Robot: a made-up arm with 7 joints. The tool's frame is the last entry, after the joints.
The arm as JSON. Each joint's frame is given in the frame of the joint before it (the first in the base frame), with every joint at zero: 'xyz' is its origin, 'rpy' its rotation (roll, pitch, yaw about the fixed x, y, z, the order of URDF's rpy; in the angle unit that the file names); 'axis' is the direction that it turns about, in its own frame. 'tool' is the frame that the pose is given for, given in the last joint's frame.
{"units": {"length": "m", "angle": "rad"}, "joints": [
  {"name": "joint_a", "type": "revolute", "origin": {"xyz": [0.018, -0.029, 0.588], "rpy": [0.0, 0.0, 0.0]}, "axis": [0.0, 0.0, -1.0]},
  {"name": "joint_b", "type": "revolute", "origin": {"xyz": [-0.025, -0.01, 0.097], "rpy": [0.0, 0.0, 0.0]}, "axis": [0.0, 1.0, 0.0]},
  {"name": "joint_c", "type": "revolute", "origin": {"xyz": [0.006, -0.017, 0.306], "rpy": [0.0, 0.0, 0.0]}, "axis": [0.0, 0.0, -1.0]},
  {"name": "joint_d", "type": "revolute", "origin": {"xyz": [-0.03, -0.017, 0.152], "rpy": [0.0, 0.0, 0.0]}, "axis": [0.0, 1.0, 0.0]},
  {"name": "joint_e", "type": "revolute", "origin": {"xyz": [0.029, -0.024, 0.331], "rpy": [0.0, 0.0, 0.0]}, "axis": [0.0, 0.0, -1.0]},
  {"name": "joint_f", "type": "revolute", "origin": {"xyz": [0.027, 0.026, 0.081], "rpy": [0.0, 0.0, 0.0]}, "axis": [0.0, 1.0, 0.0]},
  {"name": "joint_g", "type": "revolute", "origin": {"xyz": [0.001, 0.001, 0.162], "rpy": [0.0, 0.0, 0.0]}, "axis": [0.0, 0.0, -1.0]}
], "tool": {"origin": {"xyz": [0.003, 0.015, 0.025], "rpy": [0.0, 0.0, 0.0]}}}
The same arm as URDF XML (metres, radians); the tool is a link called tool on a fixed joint. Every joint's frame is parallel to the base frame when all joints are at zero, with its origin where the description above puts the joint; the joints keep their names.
<robot name="arm">
<joint name="tool_joint" type="fixed"><parent link="link7"/><child link="tool"/><origin xyz="0.003 0.015 0.025"/></joint>
<joint name="joint_g" type="continuous"><parent link="link6"/><child link="link7"/><origin xyz="0.001 0.001 0.162"/><axis xyz="0 0 -1"/></joint>
<joint name="joint_f" type="continuous"><parent link="link5"/><child link="link6"/><origin xyz="0.027 0.026 0.081"/><axis xyz="0 1 0"/></joint>
<joint name="joint_e" type="continuous"><parent link="link4"/><child link="link5"/><origin xyz="0.029 -0.024 0.331"/><axis xyz="0 0 -1"/></joint>
<joint name="joint_d" type="continuous"><parent link="link3"/><child link="link4"/><origin xyz="-0.03 -0.017 0.152"/><axis xyz="0 1 0"/></joint>
<joint name="joint_c" type="continuous"><parent link="link2"/><child link="link3"/><origin xyz="0.006 -0.017 0.306"/><axis xyz="0 0 -1"/></joint>
<joint name="joint_b" type="continuous"><parent link="link1"/><child link="link2"/><origin xyz="-0.025 -0.01 0.097"/><axis xyz="0 1 0"/></joint>
<joint name="joint_a" type="continuous"><parent link="base"/><child link="link1"/><origin xyz="0.018 -0.029 0.588"/><axis xyz="0 0 -1"/></joint>
<link name="base"/>
<link name="link1"/>
<link name="link2"/>
<link name="link3"/>
<link name="link4"/>
<link name="link5"/>
<link name="link6"/>
<link name="link7"/>
<link name="tool"/>
</robot>

